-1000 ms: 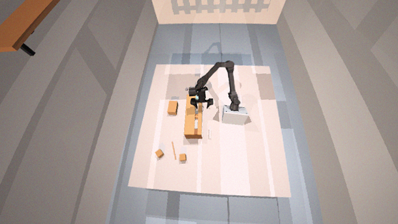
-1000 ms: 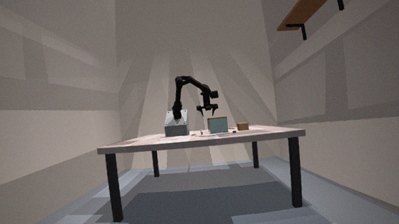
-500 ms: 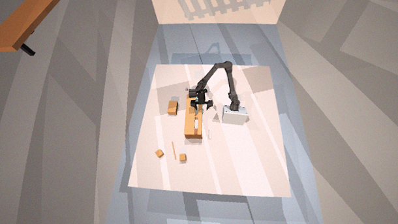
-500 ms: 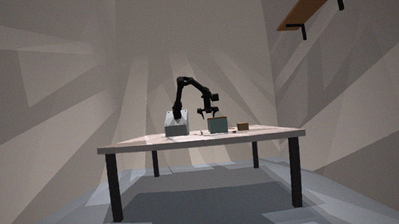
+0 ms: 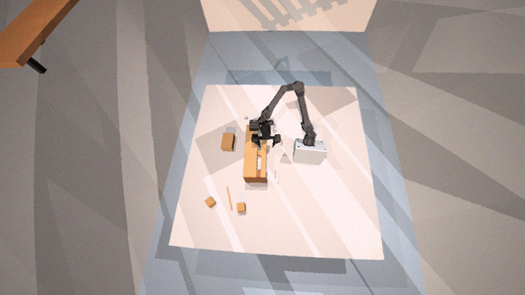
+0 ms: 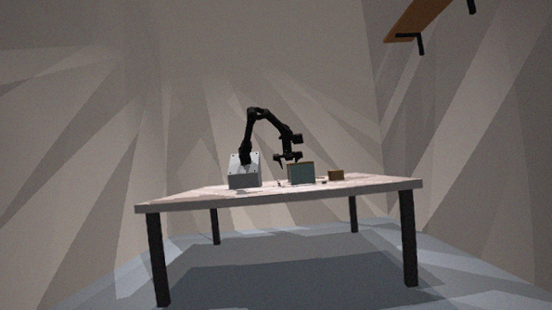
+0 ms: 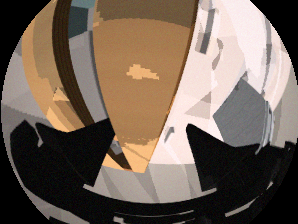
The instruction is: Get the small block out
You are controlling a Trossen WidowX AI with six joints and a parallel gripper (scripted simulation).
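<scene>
My gripper tip is now 4 cm above the box, 3 cm to the right of it and 3 cm short of it. The rest, counted from my gripper tip: thin stick: 33 cm to the left, 24 cm ahead, 9 cm below.
</scene>
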